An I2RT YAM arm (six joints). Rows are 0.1 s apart.
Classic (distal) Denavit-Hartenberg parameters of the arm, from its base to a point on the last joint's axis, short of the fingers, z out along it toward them. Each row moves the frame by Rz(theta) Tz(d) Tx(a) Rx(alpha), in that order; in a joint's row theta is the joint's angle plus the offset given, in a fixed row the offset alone. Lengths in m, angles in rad.
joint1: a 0.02, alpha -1.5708, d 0.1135, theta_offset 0
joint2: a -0.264, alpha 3.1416, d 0, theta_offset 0
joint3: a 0.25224, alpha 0, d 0, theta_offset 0.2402
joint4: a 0.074, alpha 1.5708, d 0, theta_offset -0.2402
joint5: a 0, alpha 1.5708, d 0, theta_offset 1.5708
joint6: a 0, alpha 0, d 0.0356, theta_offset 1.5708
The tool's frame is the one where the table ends.
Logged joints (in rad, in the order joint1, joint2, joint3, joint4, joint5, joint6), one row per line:
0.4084, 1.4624, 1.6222, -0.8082, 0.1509, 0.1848
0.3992, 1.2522, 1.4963, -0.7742, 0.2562, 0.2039
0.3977, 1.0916, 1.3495, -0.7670, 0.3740, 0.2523
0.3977, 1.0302, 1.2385, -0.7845, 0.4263, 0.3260
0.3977, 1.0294, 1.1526, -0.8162, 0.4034, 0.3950
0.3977, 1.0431, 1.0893, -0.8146, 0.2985, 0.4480
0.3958, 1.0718, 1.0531, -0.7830, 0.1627, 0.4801
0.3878, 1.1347, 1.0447, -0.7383, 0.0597, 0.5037
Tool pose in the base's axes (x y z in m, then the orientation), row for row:
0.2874, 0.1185, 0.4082, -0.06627, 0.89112, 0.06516, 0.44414
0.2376, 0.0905, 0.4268, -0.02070, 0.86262, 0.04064, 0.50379
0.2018, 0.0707, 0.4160, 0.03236, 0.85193, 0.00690, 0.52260
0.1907, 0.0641, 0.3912, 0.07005, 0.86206, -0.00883, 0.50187
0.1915, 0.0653, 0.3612, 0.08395, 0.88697, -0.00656, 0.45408
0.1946, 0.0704, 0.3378, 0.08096, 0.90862, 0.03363, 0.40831
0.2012, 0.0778, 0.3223, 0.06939, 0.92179, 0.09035, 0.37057
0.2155, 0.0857, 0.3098, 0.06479, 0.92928, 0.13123, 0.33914
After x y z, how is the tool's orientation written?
As a quaternion, x y z w.
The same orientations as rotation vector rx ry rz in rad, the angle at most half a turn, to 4 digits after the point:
-0.1643, 2.2092, 0.1615
-0.0500, 2.0827, 0.0981
0.0775, 2.0403, 0.0165
0.1693, 2.0831, -0.0213
0.2072, 2.1891, -0.0162
0.2040, 2.2898, 0.0847
0.1780, 2.3644, 0.2317
0.1687, 2.4198, 0.3417

